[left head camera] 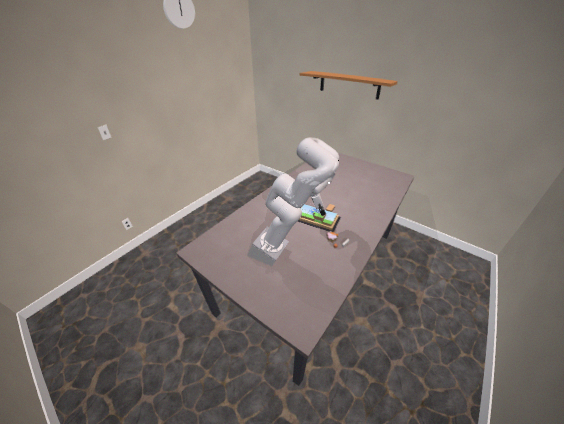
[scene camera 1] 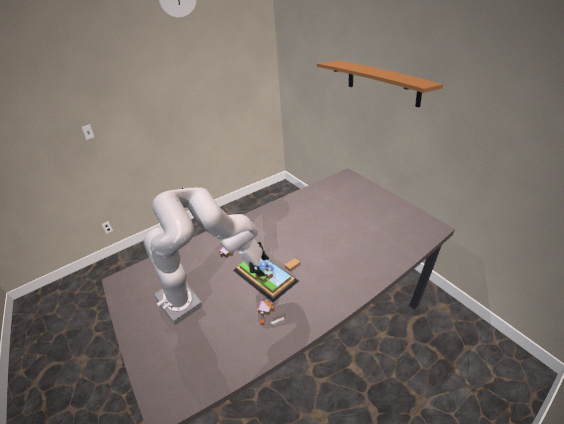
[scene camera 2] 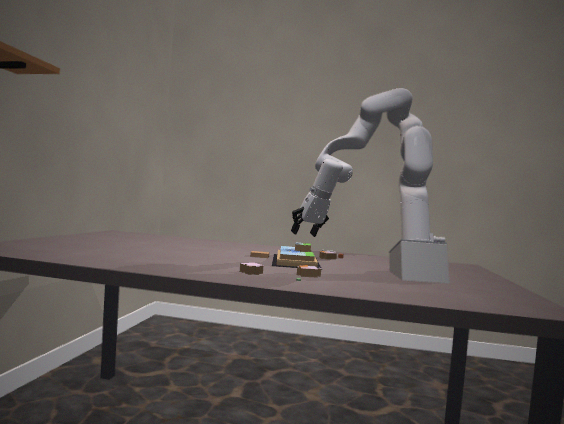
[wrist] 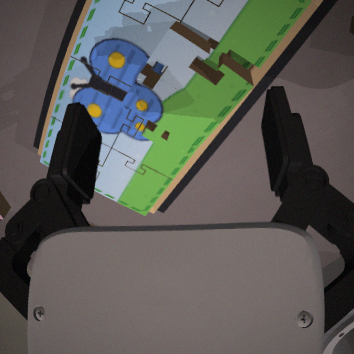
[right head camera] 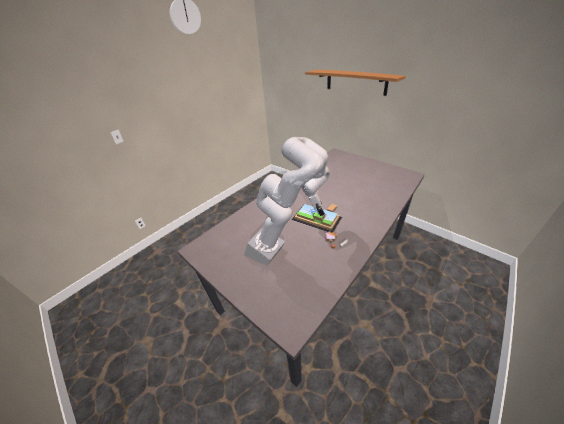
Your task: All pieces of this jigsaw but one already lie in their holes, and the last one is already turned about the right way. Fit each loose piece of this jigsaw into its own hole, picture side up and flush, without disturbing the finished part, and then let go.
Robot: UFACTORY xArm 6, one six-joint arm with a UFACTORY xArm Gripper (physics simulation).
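Places are measured from the arm's base along level axes (x ahead, y left, z up), in metres.
Pixels of known places: gripper, fingertip midpoint: point(left head camera: 321, 209) point(scene camera 1: 264, 267) point(scene camera 2: 303, 234) point(wrist: 175, 109) point(right head camera: 320, 209); arm's base at its link origin: point(left head camera: 271, 242) point(scene camera 1: 177, 298) point(scene camera 2: 416, 247) point(right head camera: 266, 242).
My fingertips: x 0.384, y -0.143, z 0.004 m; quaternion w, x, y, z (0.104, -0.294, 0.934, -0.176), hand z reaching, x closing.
For each thing: its top centre in the pictures, then the offset to it from my fingertips. "spot": a spot on its surface instead.
- jigsaw board at its top centre: point(wrist: 145, 82) point(scene camera 2: 296, 255) point(scene camera 1: 264, 272) point(right head camera: 316, 215) point(left head camera: 316, 215) dx +0.021, dy +0.034, dz -0.078 m
- last piece at its top centre: point(wrist: 177, 101) point(scene camera 2: 303, 244) point(scene camera 1: 262, 271) dx -0.003, dy +0.013, dz -0.036 m
- orange block at its top centre: point(scene camera 2: 260, 252) point(scene camera 1: 292, 263) point(left head camera: 330, 207) dx +0.158, dy -0.016, dz -0.084 m
- orange piece at its top centre: point(scene camera 2: 327, 251) point(scene camera 1: 266, 306) point(right head camera: 331, 235) point(left head camera: 333, 235) dx -0.111, dy -0.121, dz -0.076 m
- small orange bit at a spot on its surface: point(scene camera 1: 262, 322) spot: dx -0.172, dy -0.163, dz -0.087 m
- white stick at its top centre: point(scene camera 1: 277, 320) dx -0.124, dy -0.205, dz -0.079 m
The jigsaw board point(left head camera: 315, 224) point(right head camera: 317, 224) point(scene camera 1: 254, 284) point(scene camera 2: 287, 261) lies on the table with the butterfly picture face up. Its seated pieces fit close together. The last piece point(scene camera 2: 302, 247), green-topped with brown sides, lies picture side up but stands proud near the middle of the board. In the wrist view the piece point(wrist: 195, 102) seems to be the green and grey part beside brown side walls; its exact outline and its hole are hard to make out. My gripper point(scene camera 2: 306, 231) point(wrist: 175, 109) is wide open and empty, tilted, a little above the board and the piece.
An orange block point(left head camera: 330, 207) point(scene camera 1: 292, 264) point(scene camera 2: 259, 254) lies beyond the board. A pink and orange piece point(right head camera: 330, 236) point(scene camera 1: 265, 307), a small orange bit point(scene camera 1: 262, 322) and a white stick point(scene camera 1: 277, 321) lie beside it. Two brown-sided pieces point(scene camera 2: 251, 268) point(scene camera 2: 309, 271) lie on the other side.
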